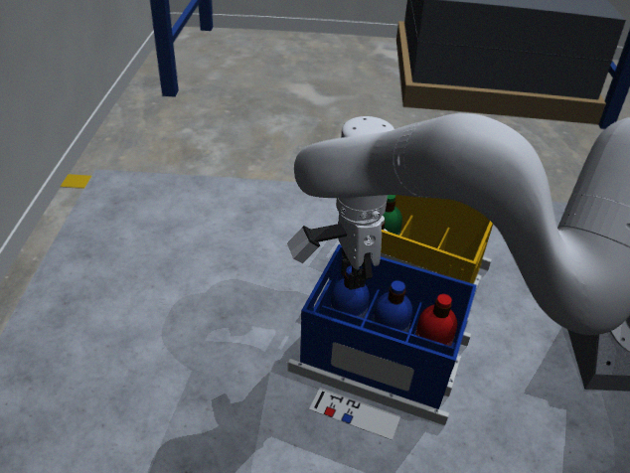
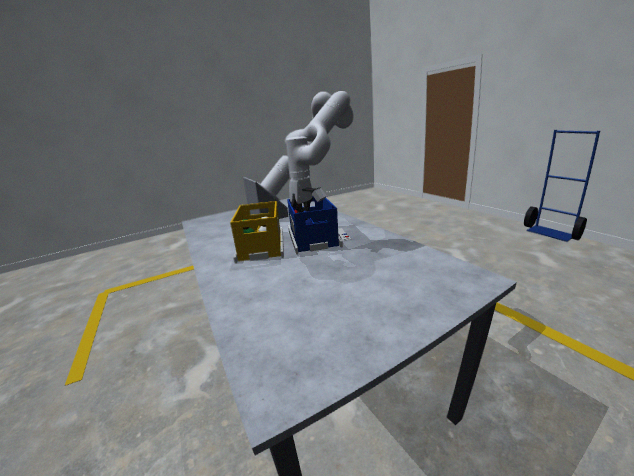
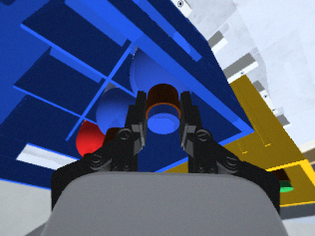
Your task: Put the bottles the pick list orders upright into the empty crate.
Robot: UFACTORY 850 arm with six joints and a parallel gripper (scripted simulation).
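Now: hand 8 cm above the blue crate, 7 cm to the right of it and 7 cm past it. Round my hand: white-capped bottle 16 cm to the right, 7 cm below, 5 cm behind; then yellow crate 16 cm to the right, 15 cm behind, 8 cm below; then red-label bottle 16 cm behind, 7 cm below, 6 cm to the left.
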